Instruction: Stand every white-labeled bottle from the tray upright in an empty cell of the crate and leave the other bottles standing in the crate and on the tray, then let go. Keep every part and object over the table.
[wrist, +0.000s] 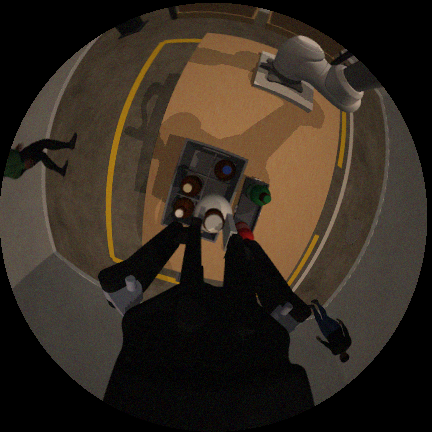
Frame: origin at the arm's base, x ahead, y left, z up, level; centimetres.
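Where they show: gripper, between the fingertips: (213, 217); arm's base, origin of its link: (284, 74).
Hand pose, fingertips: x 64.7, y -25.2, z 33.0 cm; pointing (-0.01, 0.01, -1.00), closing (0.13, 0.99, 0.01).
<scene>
Things, the pixels of their top centre, and the offset from my fingertips. "*": a spot on its surface instead. Level surfaces: height alone.
- white-labeled bottle, centre of its top: (212, 228) dx +1.0, dy -0.1, dz +1.9 cm
- grey crate, centre of its top: (200, 192) dx -0.7, dy -3.9, dz -18.5 cm
- brown bottle with a blue cap, centre of its top: (226, 169) dx -8.1, dy +2.5, dz -19.8 cm
- grey tray, a spot on its surface: (246, 204) * dx +4.4, dy +14.6, dz -35.5 cm
- green bottle, centre of its top: (267, 198) dx -1.6, dy +16.6, dz -20.1 cm
- red bottle, centre of its top: (248, 246) dx +15.7, dy +14.1, dz -20.1 cm
- wooden table, height of its surface: dz -36.1 cm
My gripper (213, 217) is shut on a white-labeled bottle (215, 206), with a white body, brown neck and pale cap. The bottle hangs over the lower right part of the grey crate (217, 152) and hides what is below it. In the crate stand a brown bottle with a blue cap (226, 170) at the upper right and two brown bottles with cream caps (190, 186) (183, 208) on the left. The upper left and middle right cells look empty. The grey tray (246, 204), right of the crate, holds a green bottle (259, 194) and a red bottle (244, 231), partly hidden by my right finger.
The wooden table (215, 105) carries the crate and tray. The robot's white arm (301, 56) rises from its base plate (261, 80) at the upper right. Yellow floor lines run around the table. A person stands on the floor at the far left and another at the lower right.
</scene>
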